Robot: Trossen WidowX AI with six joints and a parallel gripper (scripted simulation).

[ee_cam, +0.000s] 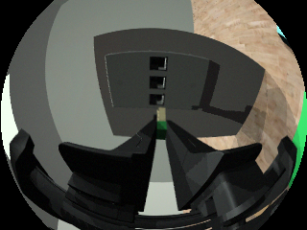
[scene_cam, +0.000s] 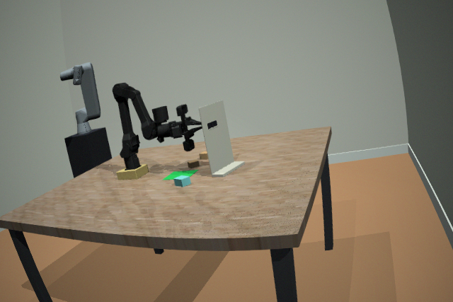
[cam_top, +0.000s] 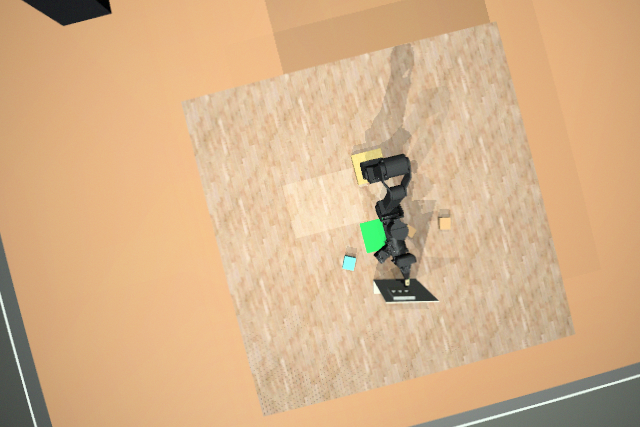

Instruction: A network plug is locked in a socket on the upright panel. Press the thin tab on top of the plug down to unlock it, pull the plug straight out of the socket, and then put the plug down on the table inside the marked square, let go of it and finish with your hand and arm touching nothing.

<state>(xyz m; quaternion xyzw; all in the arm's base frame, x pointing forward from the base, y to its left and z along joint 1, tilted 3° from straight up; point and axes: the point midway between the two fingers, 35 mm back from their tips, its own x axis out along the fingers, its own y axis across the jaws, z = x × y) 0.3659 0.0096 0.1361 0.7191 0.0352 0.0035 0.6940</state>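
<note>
The marked green square is 19 cm below my gripper tip, 14 cm behind it and 4 cm to the right of it. Round my gripper tip: tan network plug 1 cm ahead; then upright panel 7 cm below, 5 cm ahead, 3 cm to the right; then cyan block 18 cm below, 17 cm to the right, 6 cm behind.
</note>
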